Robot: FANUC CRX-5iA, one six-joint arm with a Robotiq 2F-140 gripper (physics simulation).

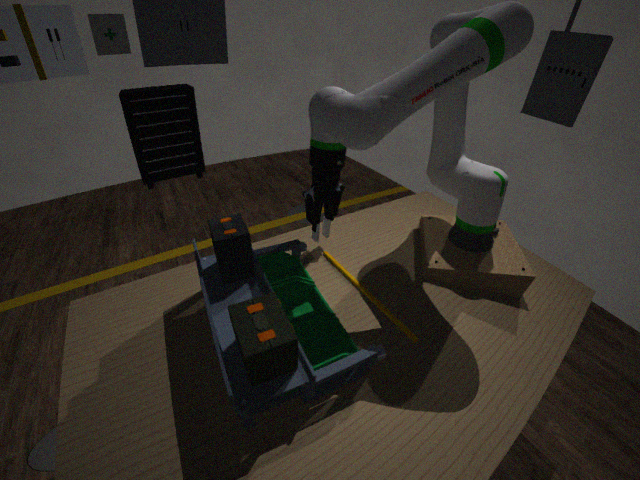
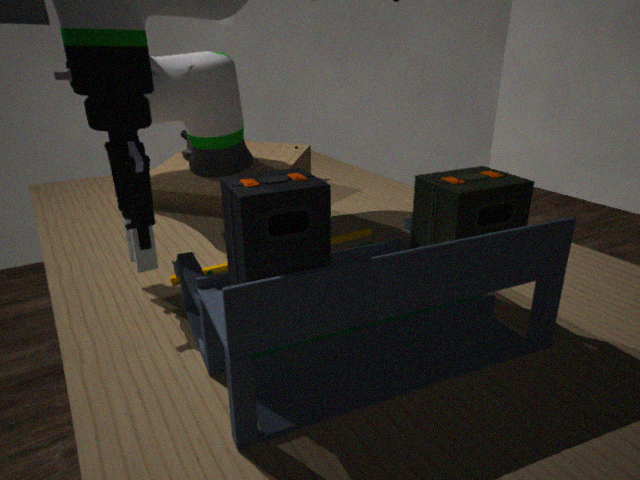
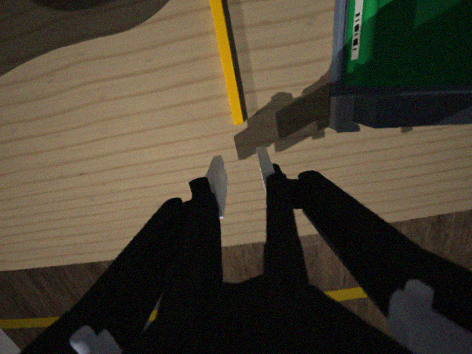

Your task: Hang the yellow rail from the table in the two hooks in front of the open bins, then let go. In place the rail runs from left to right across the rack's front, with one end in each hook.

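Places are measured from the arm's base along level axes (x down, y left, z ahead), in centimetres.
Pixels of known places: gripper, fingertip midpoint: (image 1: 320,237) (image 2: 144,264) (image 3: 241,164); arm's base, link origin: (image 1: 470,239) (image 2: 221,164).
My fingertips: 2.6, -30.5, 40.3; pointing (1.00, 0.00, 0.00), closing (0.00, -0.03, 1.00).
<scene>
For each thing: its top centre in the pictures, then the offset to it from my fingertips, as dx, dy, dz. "spot": a spot on its surface instead.
- yellow rail, top centre: (image 2: 281,250) (image 1: 364,289) +2.9, +22.0, +1.6
- hook, surface spot: (image 2: 185,260) (image 1: 290,242) spot: -4.6, +2.1, +12.3
- black case, top centre: (image 2: 273,178) (image 1: 227,225) -18.5, +5.7, +29.7
- olive case, top centre: (image 2: 472,176) (image 1: 260,320) -16.0, +28.3, +34.2
The yellow rail (image 1: 368,293) (image 2: 351,237) (image 3: 228,62) lies on the table in front of the rack (image 1: 342,368) (image 2: 413,276), apart from it and roughly parallel to its front. The rack's hooks stand at its front corners: one hook (image 1: 298,246) (image 2: 185,260) at the end near the gripper, the other hook (image 1: 378,353) (image 2: 407,225) at the opposite end. My gripper (image 1: 321,234) (image 2: 139,258) (image 3: 241,164) is partly open and empty. It points down above the table, just beyond the rail's end nearest the table edge. The fingertips are apart from the rail and rack.
Green bins (image 1: 323,330) (image 3: 430,55) sit in the rack's front. A black case (image 1: 232,253) (image 2: 279,227) and an olive case (image 1: 266,356) (image 2: 473,206) stand on the rack behind them. The robot's wooden base block (image 1: 478,281) is beyond the rail. The table edge runs close beside the gripper.
</scene>
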